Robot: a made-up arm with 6 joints.
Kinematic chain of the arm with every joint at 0, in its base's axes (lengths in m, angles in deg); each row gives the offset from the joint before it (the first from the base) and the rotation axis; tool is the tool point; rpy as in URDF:
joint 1: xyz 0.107 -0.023 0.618 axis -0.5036 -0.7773 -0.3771
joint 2: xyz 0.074 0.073 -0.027 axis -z
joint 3: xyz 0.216 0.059 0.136 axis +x
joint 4: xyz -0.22 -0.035 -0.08 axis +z
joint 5: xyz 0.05 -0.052 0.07 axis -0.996 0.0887 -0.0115
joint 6: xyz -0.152 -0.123 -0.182 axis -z
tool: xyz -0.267 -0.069 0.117 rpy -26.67 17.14 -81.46
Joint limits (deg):
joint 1: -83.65..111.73
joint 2: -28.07..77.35
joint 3: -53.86..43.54
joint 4: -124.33..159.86
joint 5: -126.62..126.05
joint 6: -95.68..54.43
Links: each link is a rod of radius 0.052 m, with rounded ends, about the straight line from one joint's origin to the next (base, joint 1, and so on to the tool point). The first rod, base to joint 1, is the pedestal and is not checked.
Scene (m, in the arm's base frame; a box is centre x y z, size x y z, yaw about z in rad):
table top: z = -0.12
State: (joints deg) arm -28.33 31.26 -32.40 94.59 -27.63 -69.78
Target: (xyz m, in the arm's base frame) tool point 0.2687 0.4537 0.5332
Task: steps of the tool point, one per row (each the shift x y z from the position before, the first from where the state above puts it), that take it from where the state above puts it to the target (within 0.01 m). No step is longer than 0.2 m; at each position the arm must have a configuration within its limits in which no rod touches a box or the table.
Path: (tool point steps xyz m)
1: 0.0473 0.1350 -0.0703
2: 0.0035 0.1640 -0.0298
3: -0.0390 0.1640 0.0254
4: -0.0682 0.1319 0.0826
5: -0.0765 0.0736 0.1266

